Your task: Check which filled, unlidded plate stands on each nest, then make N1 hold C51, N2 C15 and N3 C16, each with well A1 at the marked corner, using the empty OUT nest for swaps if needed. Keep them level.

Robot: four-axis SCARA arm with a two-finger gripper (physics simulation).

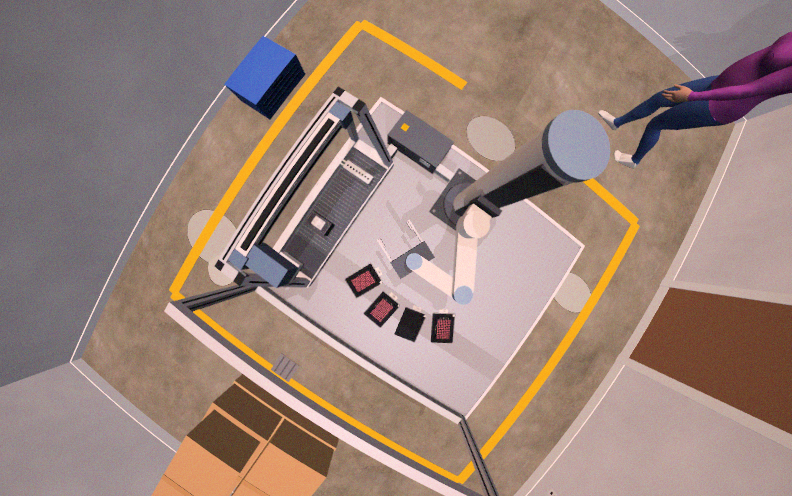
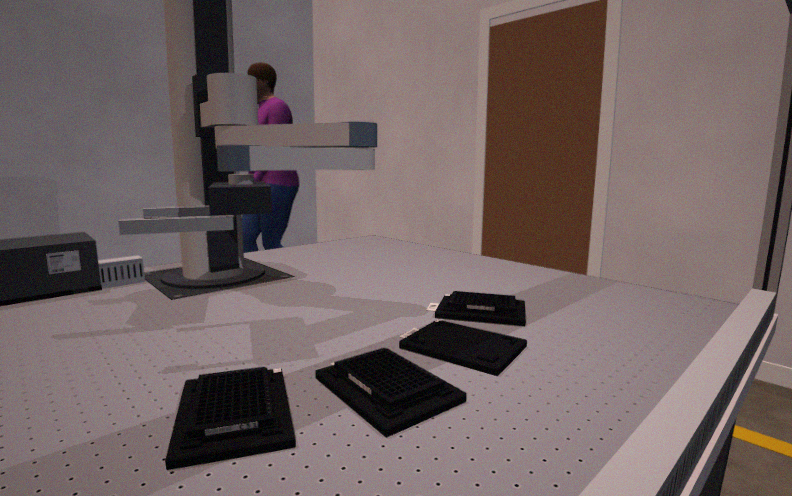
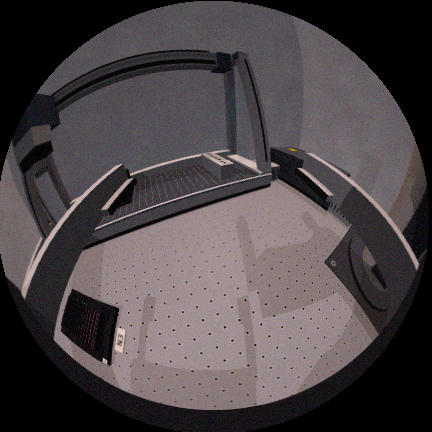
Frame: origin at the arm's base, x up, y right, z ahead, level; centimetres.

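Seen in the pictures: gripper, fingertip midpoint: [image 1: 393, 229] [image 2: 133, 219] [image 3: 215, 159]; arm's base, link origin: [image 2: 215, 279] [image 3: 373, 270].
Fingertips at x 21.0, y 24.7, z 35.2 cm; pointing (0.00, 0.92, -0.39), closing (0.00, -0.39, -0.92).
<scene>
Offsets run from my fingertips to a thing's top centre. "*": to the spot under its first point.
My gripper [image 1: 394, 231] [image 2: 133, 219] [image 3: 215, 159] is open and empty, high above the bench and pointing away from the nests. Four black nests stand in an arc. The nest tagged N3, nearest the slatted deck, holds a red-filled plate @(dx -17.1, dy -1.9, dz +30.4 cm) [image 1: 362, 280] [image 2: 233, 400] [image 3: 82, 320]; its label looks like C51 but is blurred. The adjacent nest holds a second filled plate @(dx -17.1, dy -18.9, dz +37.8 cm) [image 1: 382, 309] [image 2: 385, 373]. The third nest @(dx -18.0, dy -36.5, dz +36.1 cm) [image 1: 410, 324] [image 2: 461, 344] is empty. The far-end nest holds a third filled plate @(dx -17.1, dy -52.6, dz +27.8 cm) [image 1: 443, 328] [image 2: 479, 300]. All plates look level; their A1 corners and the other labels are unreadable.
A gantry with a slatted deck @(* dx -14.8, dy +33.3, dz +3.7 cm) [image 1: 336, 201] [image 3: 170, 182] stands beside the bench. A dark grey box @(* dx -8.3, dy +14.9, dz -45.9 cm) [image 1: 420, 140] [image 2: 46, 265] stands near the arm's column [image 2: 189, 175]. A person [image 1: 736, 87] [image 2: 277, 140] stands behind the arm. A raised rail [image 2: 689, 403] borders the bench.
</scene>
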